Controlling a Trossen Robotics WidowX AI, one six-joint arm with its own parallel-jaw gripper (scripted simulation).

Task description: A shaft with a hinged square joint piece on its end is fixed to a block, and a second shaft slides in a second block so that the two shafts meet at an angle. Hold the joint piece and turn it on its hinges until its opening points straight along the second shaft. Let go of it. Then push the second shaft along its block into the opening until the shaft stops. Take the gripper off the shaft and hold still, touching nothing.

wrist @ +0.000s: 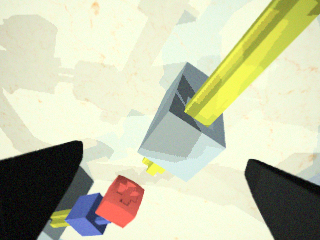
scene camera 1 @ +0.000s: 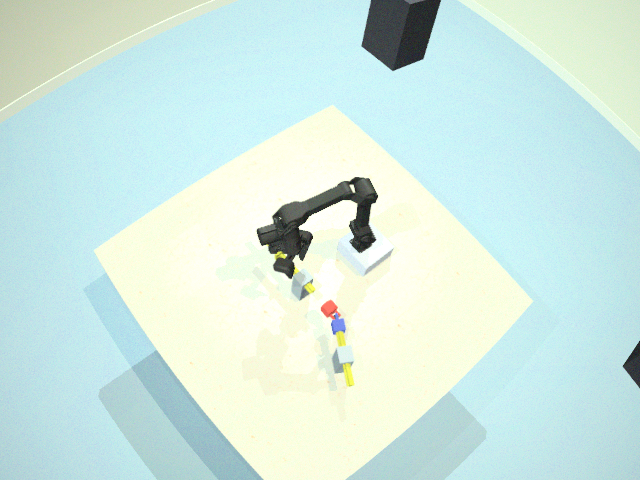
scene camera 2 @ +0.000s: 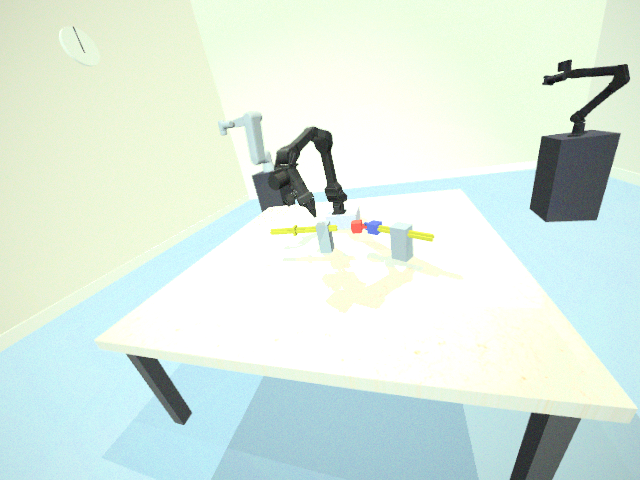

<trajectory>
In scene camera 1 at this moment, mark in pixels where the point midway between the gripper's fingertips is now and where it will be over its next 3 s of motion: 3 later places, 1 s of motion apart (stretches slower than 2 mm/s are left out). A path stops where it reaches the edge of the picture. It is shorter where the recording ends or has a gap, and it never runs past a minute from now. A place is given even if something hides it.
My gripper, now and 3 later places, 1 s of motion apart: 296,269; 271,238; 267,235; 267,240
</trajectory>
